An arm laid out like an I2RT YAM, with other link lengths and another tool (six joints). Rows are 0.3 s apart.
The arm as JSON. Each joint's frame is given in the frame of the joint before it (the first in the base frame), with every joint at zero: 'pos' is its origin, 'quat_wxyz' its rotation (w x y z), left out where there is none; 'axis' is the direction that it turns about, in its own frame. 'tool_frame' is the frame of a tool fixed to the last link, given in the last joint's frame.
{
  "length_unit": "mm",
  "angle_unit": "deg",
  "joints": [
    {
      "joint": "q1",
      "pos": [
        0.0,
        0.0,
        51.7
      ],
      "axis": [
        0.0,
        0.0,
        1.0
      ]
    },
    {
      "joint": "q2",
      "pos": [
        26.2,
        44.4,
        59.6
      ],
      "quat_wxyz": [
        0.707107,
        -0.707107,
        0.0,
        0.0
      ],
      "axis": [
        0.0,
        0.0,
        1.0
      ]
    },
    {
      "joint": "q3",
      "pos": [
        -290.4,
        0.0,
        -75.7
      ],
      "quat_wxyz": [
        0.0,
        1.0,
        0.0,
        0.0
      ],
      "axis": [
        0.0,
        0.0,
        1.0
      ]
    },
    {
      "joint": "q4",
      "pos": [
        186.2,
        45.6,
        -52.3
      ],
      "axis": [
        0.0,
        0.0,
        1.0
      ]
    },
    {
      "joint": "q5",
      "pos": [
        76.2,
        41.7,
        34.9
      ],
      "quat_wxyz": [
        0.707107,
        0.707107,
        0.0,
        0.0
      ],
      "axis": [
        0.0,
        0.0,
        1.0
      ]
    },
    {
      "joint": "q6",
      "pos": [
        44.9,
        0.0,
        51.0
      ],
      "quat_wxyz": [
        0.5,
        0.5,
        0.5,
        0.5
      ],
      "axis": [
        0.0,
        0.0,
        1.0
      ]
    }
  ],
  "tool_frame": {
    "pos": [
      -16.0,
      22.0,
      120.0
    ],
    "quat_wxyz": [
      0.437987,
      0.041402,
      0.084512,
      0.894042
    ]
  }
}
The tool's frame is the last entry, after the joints.
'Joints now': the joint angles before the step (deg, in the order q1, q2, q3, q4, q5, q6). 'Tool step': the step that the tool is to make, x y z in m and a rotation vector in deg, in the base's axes. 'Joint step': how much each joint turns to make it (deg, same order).
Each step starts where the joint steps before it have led.
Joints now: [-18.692 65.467 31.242 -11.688 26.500 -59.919]
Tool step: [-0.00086 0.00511 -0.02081 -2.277 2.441 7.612]
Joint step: [-0.309 -0.260 -8.036 9.742 -3.535 -8.453]
